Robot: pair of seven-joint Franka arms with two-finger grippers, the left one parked.
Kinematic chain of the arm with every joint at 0, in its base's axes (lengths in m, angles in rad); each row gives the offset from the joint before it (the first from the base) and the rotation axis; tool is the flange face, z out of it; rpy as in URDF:
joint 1: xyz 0 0 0.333 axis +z
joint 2: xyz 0 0 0 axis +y
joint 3: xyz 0 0 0.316 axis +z
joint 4: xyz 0.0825 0 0 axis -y
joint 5: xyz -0.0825 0 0.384 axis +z
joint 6: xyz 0 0 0 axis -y
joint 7: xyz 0.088 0 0 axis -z
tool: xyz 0 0 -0.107 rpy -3.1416 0 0
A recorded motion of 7 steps. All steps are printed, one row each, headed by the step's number.
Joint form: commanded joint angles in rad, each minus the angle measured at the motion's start. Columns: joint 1, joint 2, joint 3, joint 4, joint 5, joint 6, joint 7.
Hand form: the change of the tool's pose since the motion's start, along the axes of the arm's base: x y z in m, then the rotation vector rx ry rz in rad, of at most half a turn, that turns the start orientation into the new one. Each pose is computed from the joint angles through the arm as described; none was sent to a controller.
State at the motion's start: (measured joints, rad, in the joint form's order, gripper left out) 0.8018 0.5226 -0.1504 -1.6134 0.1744 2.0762 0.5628
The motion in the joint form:
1: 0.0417 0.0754 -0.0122 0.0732 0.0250 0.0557 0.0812
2: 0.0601 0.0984 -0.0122 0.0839 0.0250 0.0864 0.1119
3: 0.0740 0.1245 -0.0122 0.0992 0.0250 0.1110 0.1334
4: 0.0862 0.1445 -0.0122 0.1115 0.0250 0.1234 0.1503
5: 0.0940 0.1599 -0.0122 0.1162 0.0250 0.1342 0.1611
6: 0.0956 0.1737 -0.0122 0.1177 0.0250 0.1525 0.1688
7: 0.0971 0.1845 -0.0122 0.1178 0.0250 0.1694 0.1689
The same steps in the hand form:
1: 0.0017 0.0330 -0.0132 0.0295 -0.0394 -0.0610
2: -0.0029 0.0459 -0.0217 0.0359 -0.0552 -0.0744
3: -0.0057 0.0568 -0.0309 0.0404 -0.0679 -0.0821
4: -0.0094 0.0656 -0.0383 0.0407 -0.0728 -0.0863
5: -0.0122 0.0706 -0.0461 0.0383 -0.0744 -0.0893
6: -0.0117 0.0722 -0.0536 0.0397 -0.0809 -0.0963
7: -0.0115 0.0734 -0.0597 0.0420 -0.0874 -0.0958

